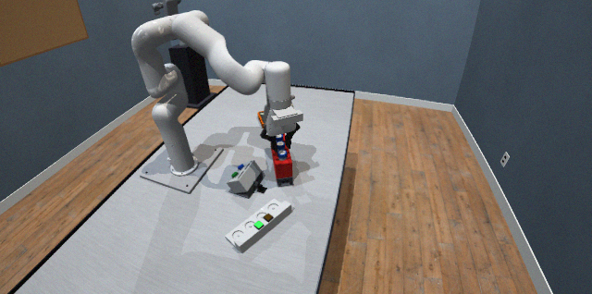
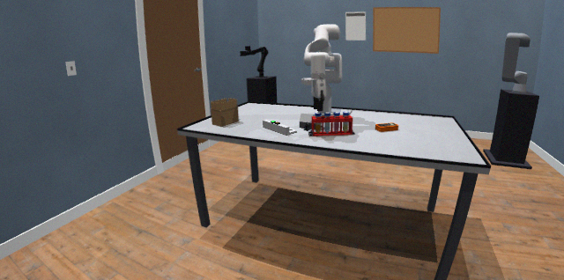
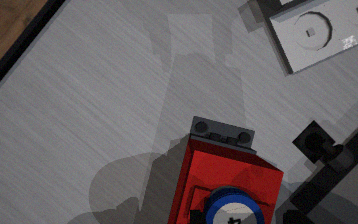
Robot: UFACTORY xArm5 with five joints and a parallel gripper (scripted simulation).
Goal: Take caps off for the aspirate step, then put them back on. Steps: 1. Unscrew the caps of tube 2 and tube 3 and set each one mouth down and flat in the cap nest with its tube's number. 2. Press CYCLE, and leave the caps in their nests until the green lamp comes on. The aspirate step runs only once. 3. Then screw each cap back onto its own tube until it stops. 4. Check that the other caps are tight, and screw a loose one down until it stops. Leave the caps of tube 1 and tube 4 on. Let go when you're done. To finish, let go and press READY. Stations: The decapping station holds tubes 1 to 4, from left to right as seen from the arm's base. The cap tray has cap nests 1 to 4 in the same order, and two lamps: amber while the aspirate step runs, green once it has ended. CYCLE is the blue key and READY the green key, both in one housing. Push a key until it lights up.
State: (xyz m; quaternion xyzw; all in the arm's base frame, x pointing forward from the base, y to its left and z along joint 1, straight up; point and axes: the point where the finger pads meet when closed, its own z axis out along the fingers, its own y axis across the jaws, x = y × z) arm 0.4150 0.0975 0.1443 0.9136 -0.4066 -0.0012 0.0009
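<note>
My gripper is now 140 mm past the green key, 110 mm to the left of it and 90 mm above it. From my hand the other things lie so: grey key housing (120 mm behind, 90 mm to the right, 100 mm below); blue-rimmed cap (50 mm behind, 90 mm to the left, 40 mm below); blue key (140 mm behind, 60 mm to the right, 90 mm below).
</note>
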